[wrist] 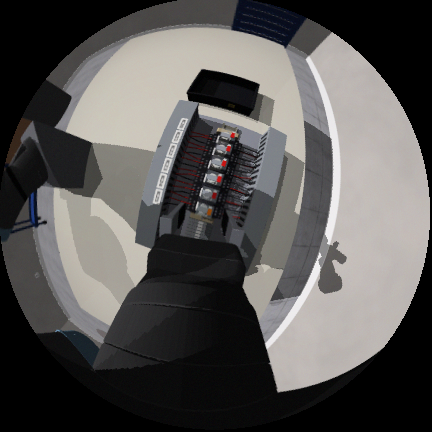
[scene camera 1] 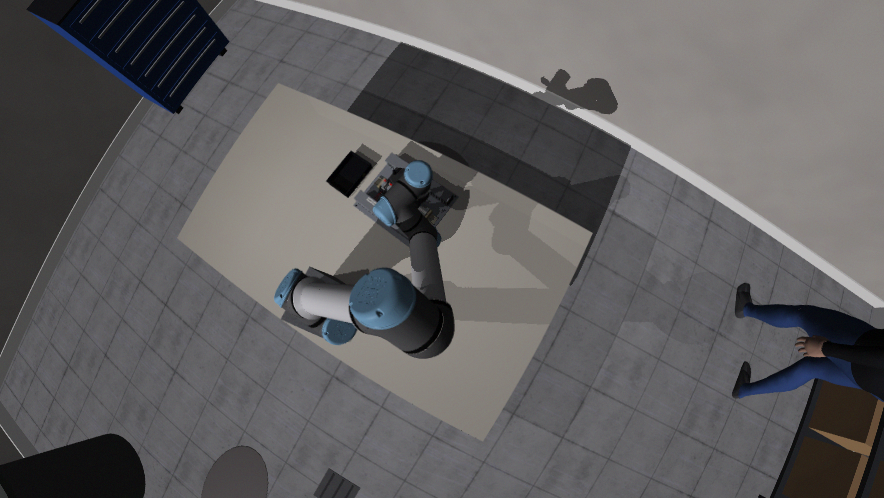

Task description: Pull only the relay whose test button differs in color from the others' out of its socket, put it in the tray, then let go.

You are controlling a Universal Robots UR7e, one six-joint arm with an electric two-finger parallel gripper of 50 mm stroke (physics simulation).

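Frame: origin at the arm's base, x back, y left, z down, level; millimetres.
Seen in the pictures: gripper, fingertip midpoint: [wrist: 203,213].
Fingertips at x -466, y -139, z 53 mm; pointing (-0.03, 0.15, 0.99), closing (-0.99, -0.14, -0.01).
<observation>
Pixels of each thing's top centre, then the offset from my fingertips to it. "spot": a spot on its surface instead. Level surfaces: height alone.
- relay with the orange test button, top centre: [wrist: 204,210] dx -1, dy +0, dz +42 mm
- neighbouring relay, top centre: [wrist: 209,193] dx -8, dy +27, dz +42 mm
- black tray, surface spot: [wrist: 222,91] [scene camera 1: 349,175] spot: dx -34, dy +310, dz +108 mm
- slotted, surface spot: [wrist: 270,165] spot: dx -120, dy +86, dz +49 mm
- panel, surface spot: [scene camera 1: 369,201] spot: dx +51, dy +158, dz +49 mm
- beige table, surface height: dz +112 mm
In the wrist view a row of several relays with clear housings stands in black sockets. The relay with the orange test button [wrist: 204,210] is at the near end of the row; the others, such as the neighbouring relay [wrist: 207,194], have red buttons. My gripper [wrist: 203,213] is open and empty. Its fingertips are at the near end of the row, one on each side of the orange-button relay in this view; their height above it is hard to tell. The black tray [wrist: 222,91] [scene camera 1: 350,173] lies beyond the far end of the row. In the scene view the arm hides the gripper.
Grey wire ducts, one with white labels [wrist: 167,157] and one slotted [wrist: 270,165], flank the row, with red and dark wires between. The panel [scene camera 1: 369,201] stands on the beige table [scene camera 1: 247,185]. A person [scene camera 1: 804,321] is at the right, off the table.
</observation>
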